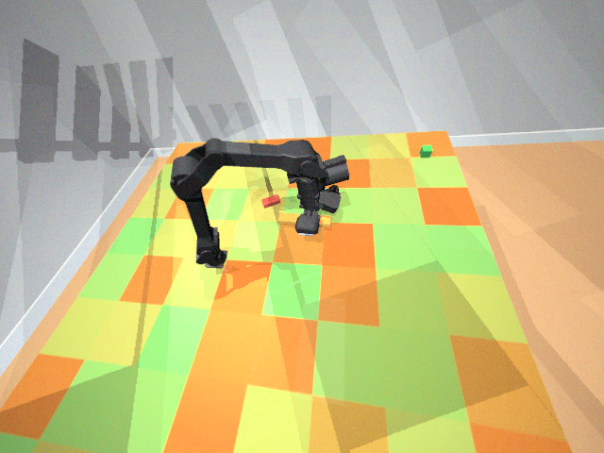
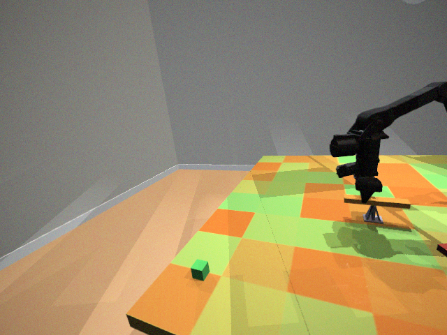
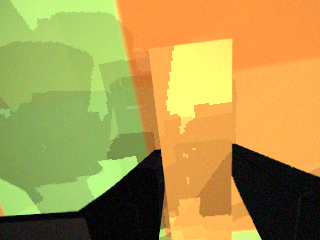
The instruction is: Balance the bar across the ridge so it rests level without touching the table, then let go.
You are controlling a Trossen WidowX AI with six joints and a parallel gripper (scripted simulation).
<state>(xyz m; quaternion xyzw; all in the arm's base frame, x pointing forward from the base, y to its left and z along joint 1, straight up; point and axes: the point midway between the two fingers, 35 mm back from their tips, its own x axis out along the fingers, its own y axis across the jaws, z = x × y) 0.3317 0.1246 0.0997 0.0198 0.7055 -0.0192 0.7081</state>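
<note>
The orange bar is 3 cm behind my gripper tip. From my gripper tip the other things lie so: red block: 18 cm behind, 13 cm to the left, 6 cm below; then green cube: 41 cm ahead, 38 cm to the left, 5 cm below.
</note>
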